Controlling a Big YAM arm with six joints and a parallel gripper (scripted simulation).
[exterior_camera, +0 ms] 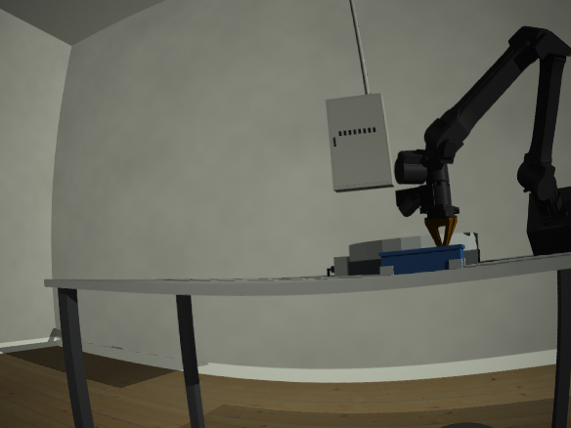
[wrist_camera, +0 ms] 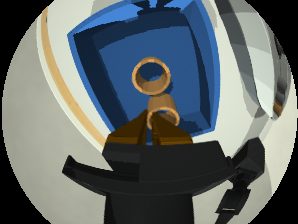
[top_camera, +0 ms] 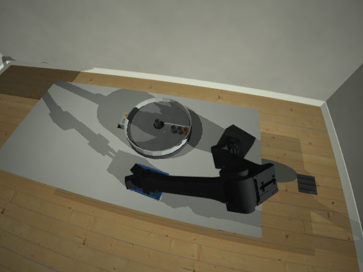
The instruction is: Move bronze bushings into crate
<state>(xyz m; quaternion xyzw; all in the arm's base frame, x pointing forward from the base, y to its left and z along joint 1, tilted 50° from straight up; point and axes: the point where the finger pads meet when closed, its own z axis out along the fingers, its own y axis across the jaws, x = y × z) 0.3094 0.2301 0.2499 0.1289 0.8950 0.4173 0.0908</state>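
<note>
My gripper is now 5 cm short of the blue crate, 2 cm above it and 1 cm to the left of it. From my hand the other things lie so: round grey turntable 35 cm to the right, 17 cm ahead, 1 cm above.
</note>
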